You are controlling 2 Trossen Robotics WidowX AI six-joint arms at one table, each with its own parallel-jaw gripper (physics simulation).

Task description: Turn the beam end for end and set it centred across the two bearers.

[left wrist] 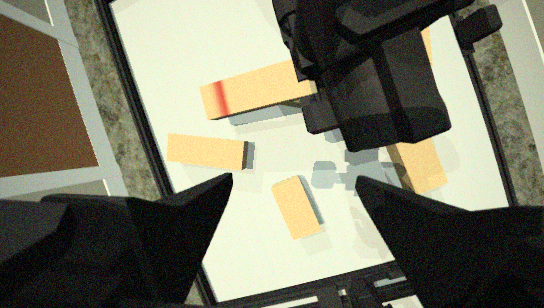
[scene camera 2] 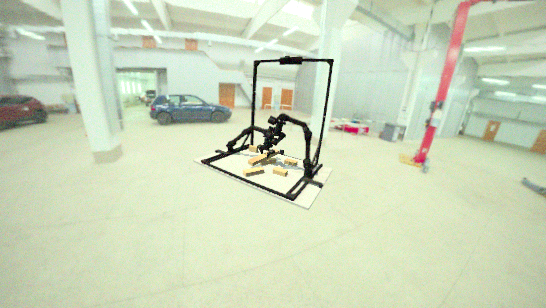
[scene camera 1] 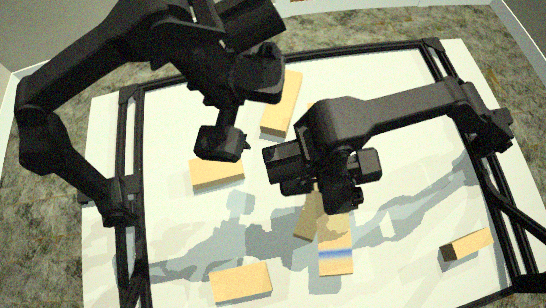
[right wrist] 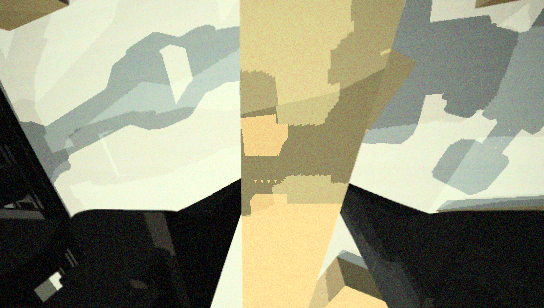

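Seen in the pictures: left gripper, fingertip midpoint: [left wrist: 293,180] [scene camera 2: 273,143] [scene camera 1: 254,121]; right gripper, fingertip midpoint: [left wrist: 305,78] [scene camera 2: 264,156] [right wrist: 288,183]; left arm's base, origin of the base link: [left wrist: 360,292] [scene camera 2: 307,176] [scene camera 1: 127,213]; right arm's base, origin of the base link: [scene camera 2: 230,151] [scene camera 1: 481,146] [right wrist: 14,183].
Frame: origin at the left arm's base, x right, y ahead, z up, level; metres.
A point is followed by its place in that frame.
Note:
The long wooden beam [scene camera 1: 335,240] @(z 0.081, x 0.145, y 0.449 m) [scene camera 2: 258,159] @(z 0.059, x -0.088, y 0.463 m) [left wrist: 260,90] @(z 0.064, x -0.057, y 0.474 m) [right wrist: 285,250] @(z 0.068, x -0.018, y 0.472 m) has a blue band near one end, seen in scene camera 1, and a red band near the other, seen in the left wrist view. It is held above the table, its shadow set apart from it. My right gripper [scene camera 1: 336,197] @(z 0.049, x 0.027, y 0.468 m) [right wrist: 288,183] @(z 0.049, x 0.027, y 0.468 m) is shut on the beam between its ends. My left gripper [left wrist: 293,180] @(z 0.232, x -0.046, y 0.342 m) is open and empty, high over the table and apart from the beam. Plain wooden blocks lie around; I cannot tell which two are the bearers. One block [scene camera 1: 306,220] @(z 0.025, x 0.086, y 0.409 m) lies partly under the beam.
Other plain blocks [scene camera 1: 280,112] @(z 0.019, x -0.180, y 0.404 m) [scene camera 1: 216,175] @(z 0.019, x -0.051, y 0.235 m) [scene camera 1: 241,282] @(z 0.019, x 0.190, y 0.255 m) [scene camera 1: 470,243] @(z 0.044, x 0.226, y 0.752 m) lie spread over the white table top. A black frame [scene camera 1: 360,48] @(z 0.001, x -0.363, y 0.674 m) borders it. My two arms are close together above the middle, and they hide parts of the table in scene camera 1.

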